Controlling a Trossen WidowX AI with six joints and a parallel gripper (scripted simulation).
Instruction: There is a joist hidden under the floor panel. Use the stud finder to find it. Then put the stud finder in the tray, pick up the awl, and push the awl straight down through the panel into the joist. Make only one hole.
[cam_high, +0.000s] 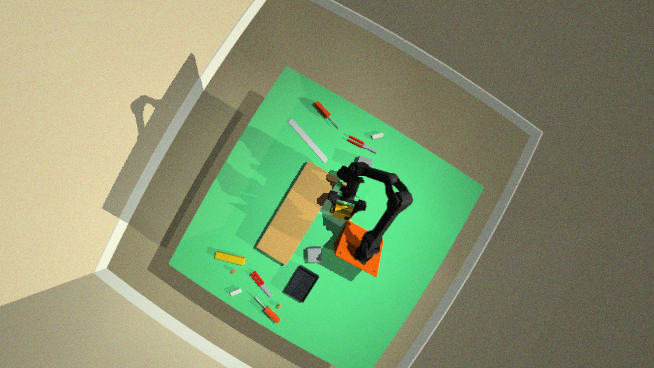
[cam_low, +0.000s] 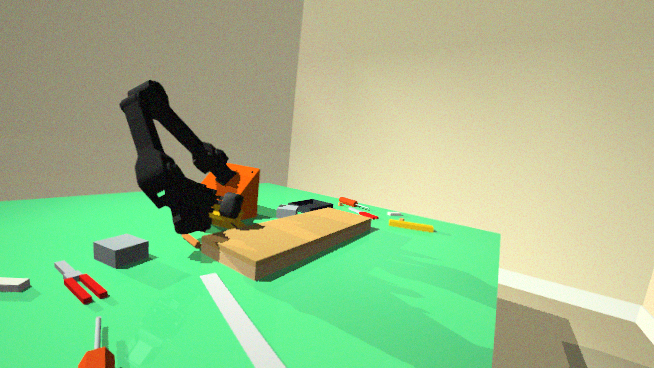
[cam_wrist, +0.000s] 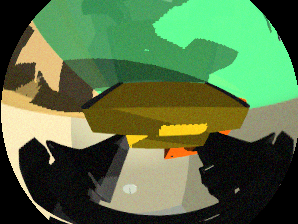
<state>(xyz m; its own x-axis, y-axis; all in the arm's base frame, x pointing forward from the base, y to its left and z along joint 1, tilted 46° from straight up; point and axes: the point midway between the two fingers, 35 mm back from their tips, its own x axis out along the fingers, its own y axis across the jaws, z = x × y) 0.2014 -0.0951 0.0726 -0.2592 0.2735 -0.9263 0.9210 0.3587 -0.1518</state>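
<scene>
Now: the yellow stud finder 10 mm behind my gripper tip, 10 mm to the right of it and 10 mm below it. Also, from my gripper tip: awl (20 mm ahead, 130 mm to the right, 60 mm below); white ruler (380 mm ahead, 190 mm to the right, 60 mm below); dark tray (70 mm behind, 420 mm to the left, 50 mm below).
</scene>
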